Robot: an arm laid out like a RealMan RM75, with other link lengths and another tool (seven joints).
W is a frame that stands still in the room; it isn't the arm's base.
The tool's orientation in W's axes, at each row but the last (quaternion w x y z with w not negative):
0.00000 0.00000 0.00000 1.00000
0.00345 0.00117 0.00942 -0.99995
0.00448 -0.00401 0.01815 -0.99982
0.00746 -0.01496 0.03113 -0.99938
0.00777 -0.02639 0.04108 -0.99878
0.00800 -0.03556 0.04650 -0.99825
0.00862 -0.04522 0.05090 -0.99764
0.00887 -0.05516 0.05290 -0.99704
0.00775 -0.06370 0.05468 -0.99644
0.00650 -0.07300 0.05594 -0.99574
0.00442 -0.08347 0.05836 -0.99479
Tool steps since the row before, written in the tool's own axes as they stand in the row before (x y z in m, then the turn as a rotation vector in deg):
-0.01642 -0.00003 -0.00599 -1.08 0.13 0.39
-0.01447 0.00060 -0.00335 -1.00 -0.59 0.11
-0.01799 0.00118 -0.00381 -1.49 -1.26 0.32
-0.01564 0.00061 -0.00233 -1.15 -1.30 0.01
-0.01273 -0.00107 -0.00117 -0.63 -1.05 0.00
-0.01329 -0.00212 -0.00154 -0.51 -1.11 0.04
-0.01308 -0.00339 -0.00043 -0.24 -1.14 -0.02
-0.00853 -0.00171 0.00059 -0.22 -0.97 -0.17
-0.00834 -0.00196 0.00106 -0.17 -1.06 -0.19
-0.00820 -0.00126 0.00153 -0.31 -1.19 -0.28
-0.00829 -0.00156 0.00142 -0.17 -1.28 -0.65
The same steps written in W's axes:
0.01642 0.00003 -0.00599 1.08 -0.13 0.39
0.01448 -0.00044 -0.00333 1.00 0.59 0.12
0.01797 -0.00088 -0.00399 1.48 1.26 0.35
0.01557 -0.00022 -0.00282 1.13 1.31 0.06
0.01263 0.00139 -0.00174 0.62 1.06 0.05
0.01312 0.00251 -0.00227 0.50 1.11 0.11
0.01294 0.00370 -0.00125 0.22 1.14 0.08
0.00852 0.00184 -0.00017 0.19 0.99 -0.09
0.00839 0.00202 0.00021 0.14 1.08 -0.09
0.00833 0.00126 0.00046 0.26 1.22 -0.19
0.00841 0.00154 0.00020 0.06 1.35 -0.52

